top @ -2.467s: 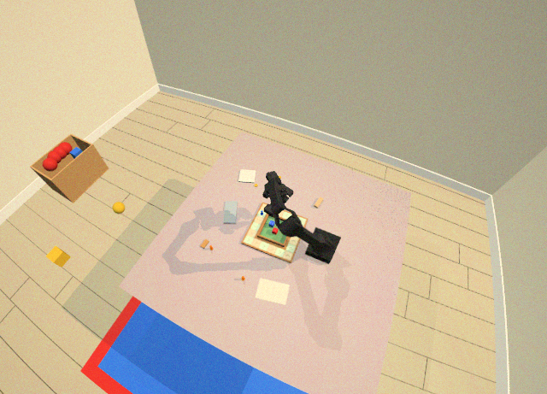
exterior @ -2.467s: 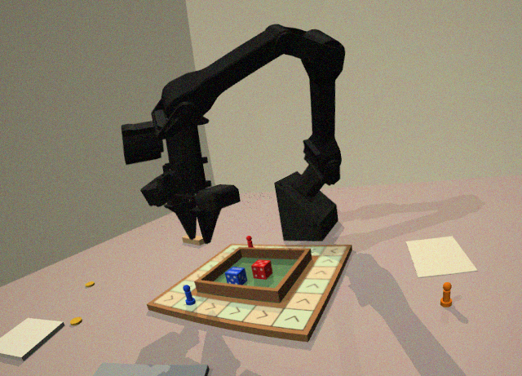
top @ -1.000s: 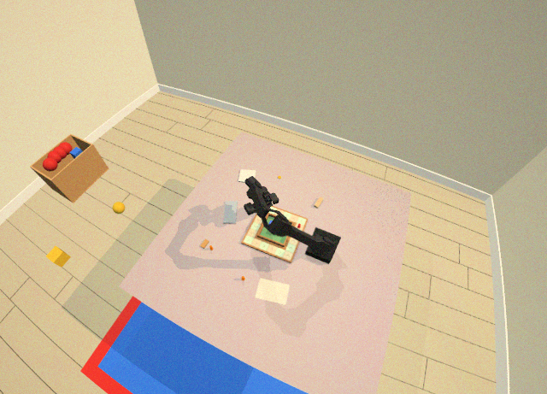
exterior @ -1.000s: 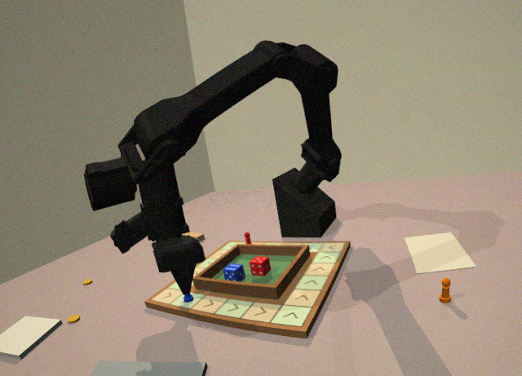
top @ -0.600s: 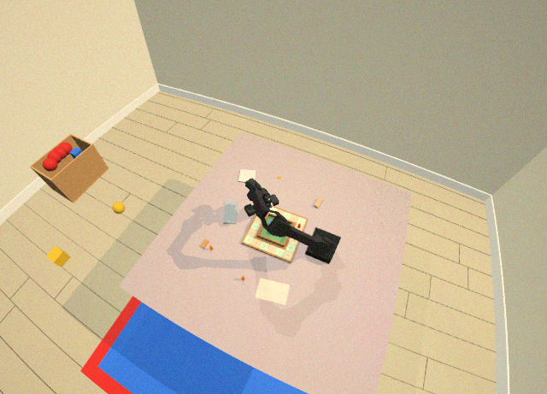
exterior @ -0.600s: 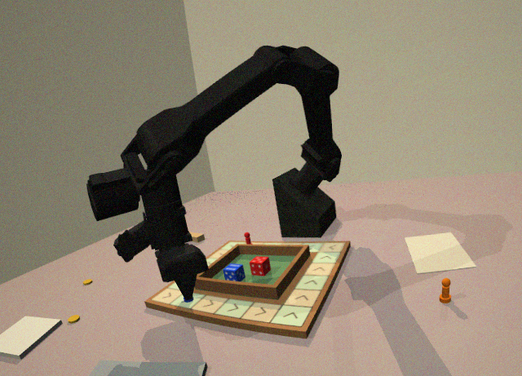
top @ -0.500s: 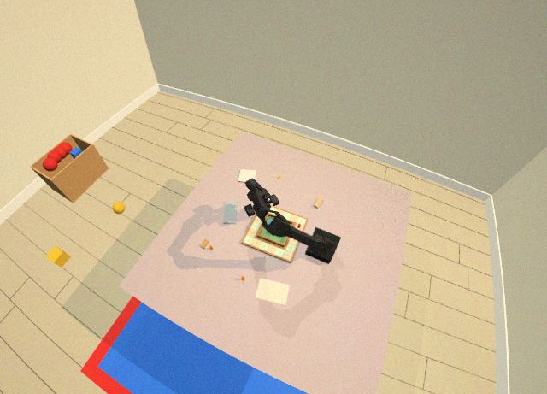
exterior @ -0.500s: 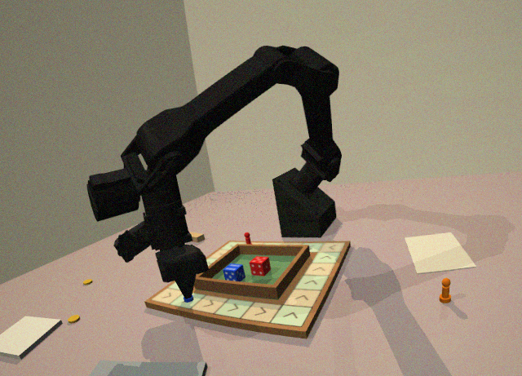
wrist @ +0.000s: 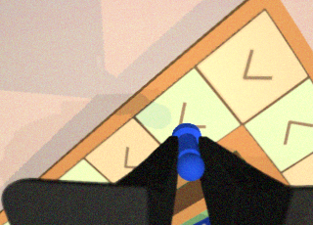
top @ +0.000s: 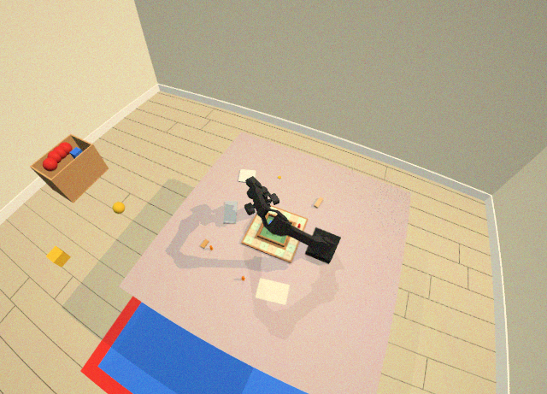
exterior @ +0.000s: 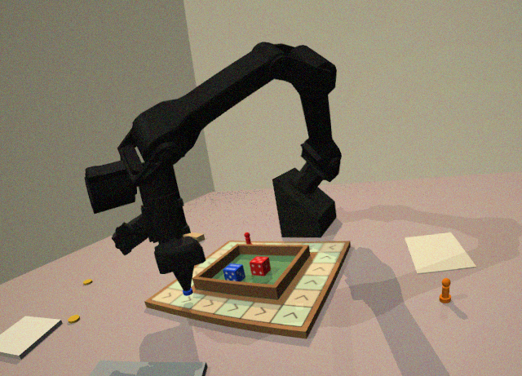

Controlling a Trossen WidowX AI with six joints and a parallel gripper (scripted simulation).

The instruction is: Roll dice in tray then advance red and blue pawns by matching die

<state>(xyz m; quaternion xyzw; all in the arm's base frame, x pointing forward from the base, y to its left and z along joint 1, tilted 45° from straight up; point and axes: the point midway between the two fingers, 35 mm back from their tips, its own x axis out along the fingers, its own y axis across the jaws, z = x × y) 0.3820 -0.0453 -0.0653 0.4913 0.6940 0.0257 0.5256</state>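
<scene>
The green tray lies 11 cm behind my gripper tip, 7 cm to the left of it and 3 cm below it. The rest, counted from my gripper tip: red pawn (22 cm behind, 1 cm below); grey slab (18 cm ahead, 5 cm to the left, 3 cm below); blue pawn (1 cm above).
</scene>
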